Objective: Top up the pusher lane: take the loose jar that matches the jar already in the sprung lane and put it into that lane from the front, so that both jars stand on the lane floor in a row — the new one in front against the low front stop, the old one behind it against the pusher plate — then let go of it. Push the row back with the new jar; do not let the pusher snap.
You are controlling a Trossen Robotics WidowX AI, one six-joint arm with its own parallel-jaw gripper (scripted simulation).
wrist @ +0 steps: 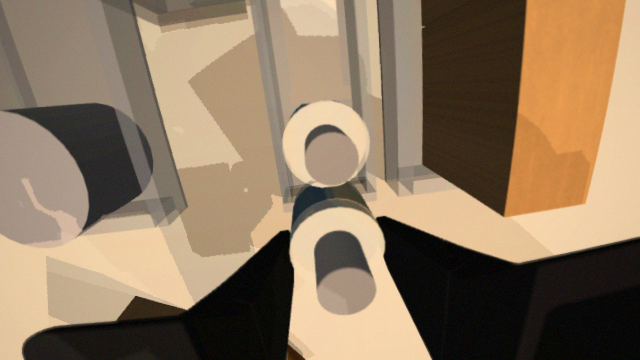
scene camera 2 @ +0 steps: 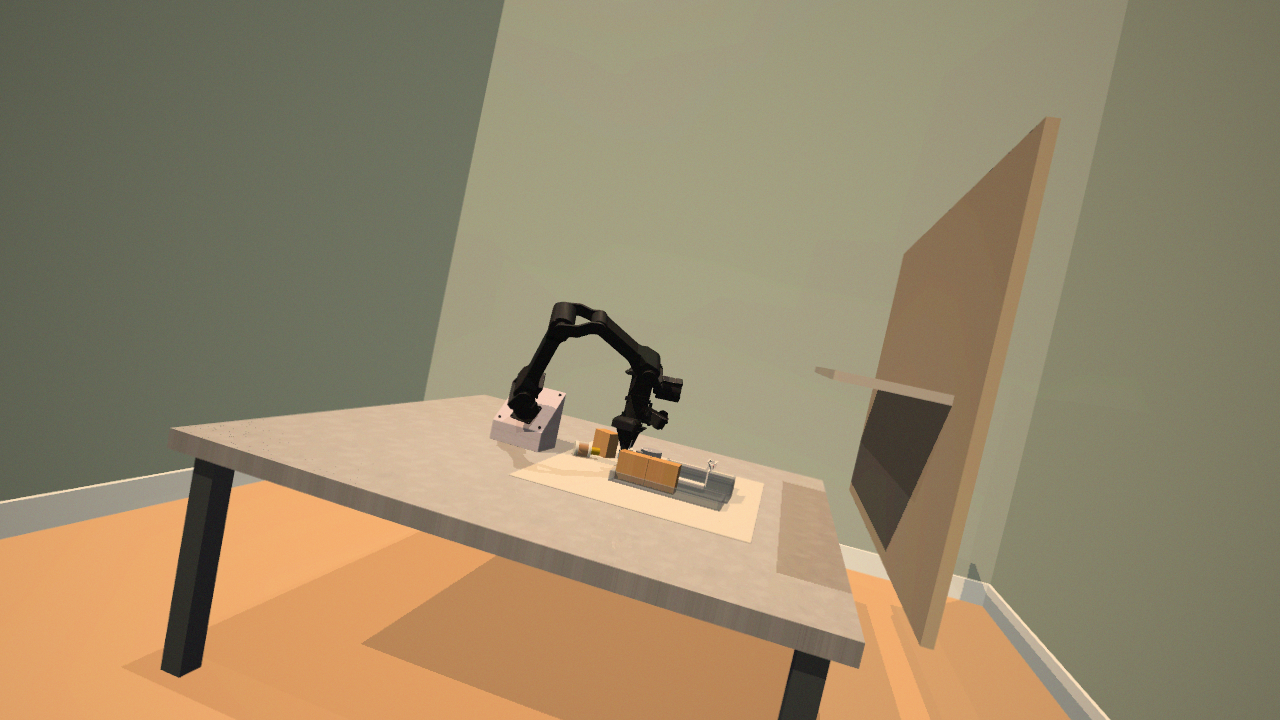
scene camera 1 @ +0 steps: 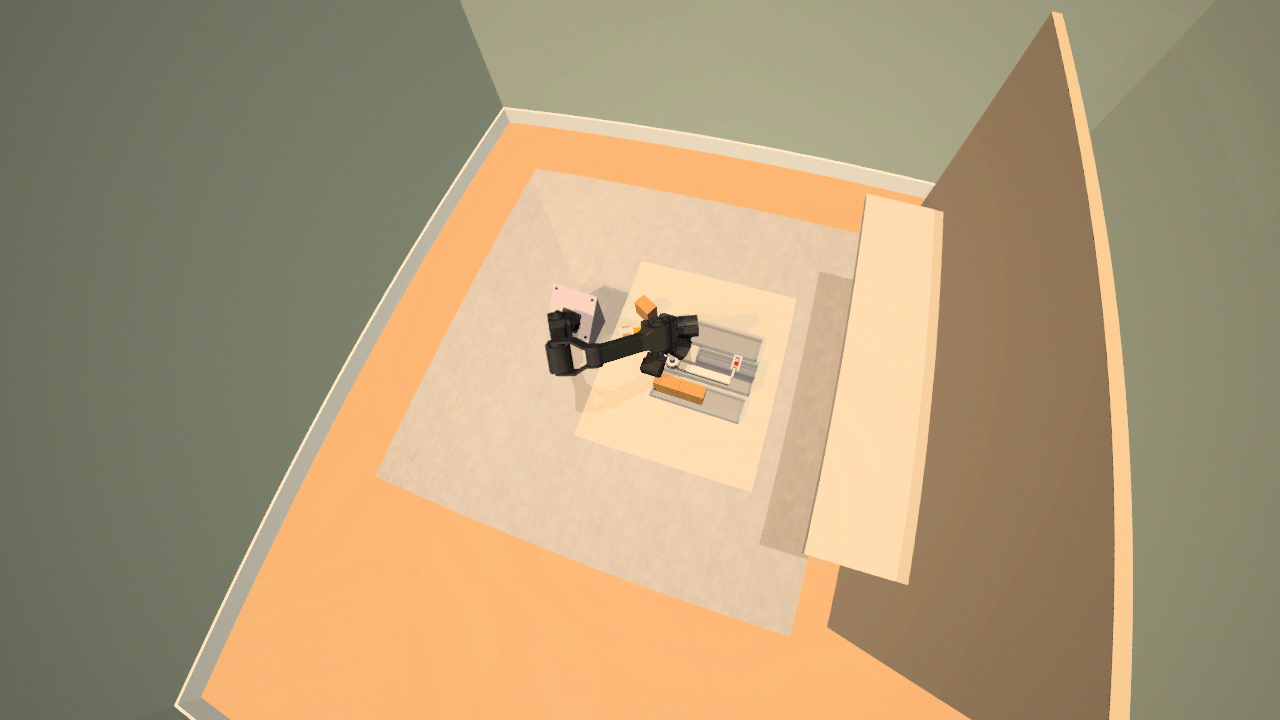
I see my gripper, a grey lid and a grey lane rack.
My gripper also shows in the wrist view and in scene camera 1.
